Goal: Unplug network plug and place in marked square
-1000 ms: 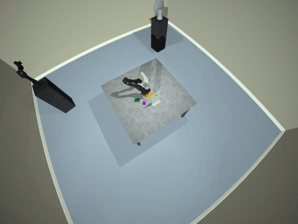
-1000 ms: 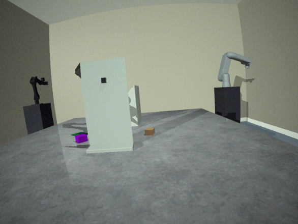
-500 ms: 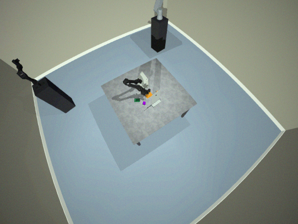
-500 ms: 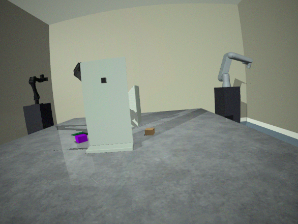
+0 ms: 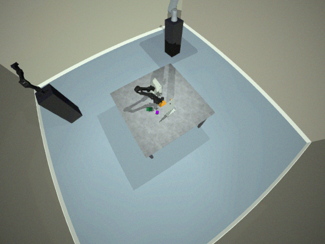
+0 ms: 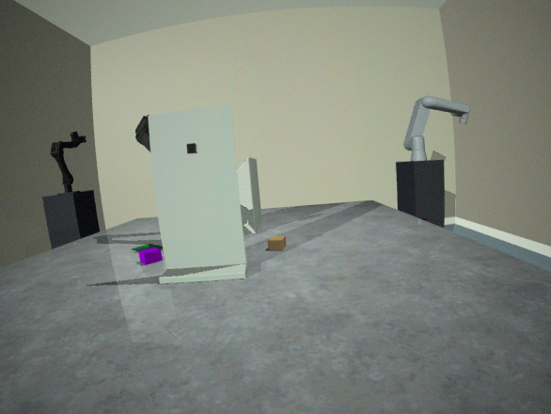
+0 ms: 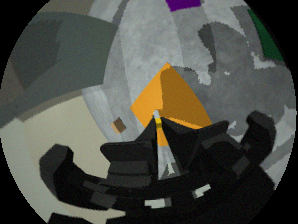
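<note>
My gripper tip is now 2 cm above the orange marked square and 1 cm past it. Round my gripper tip: pale upright panel: 20 cm ahead, 13 cm above, 1 cm to the right.
</note>
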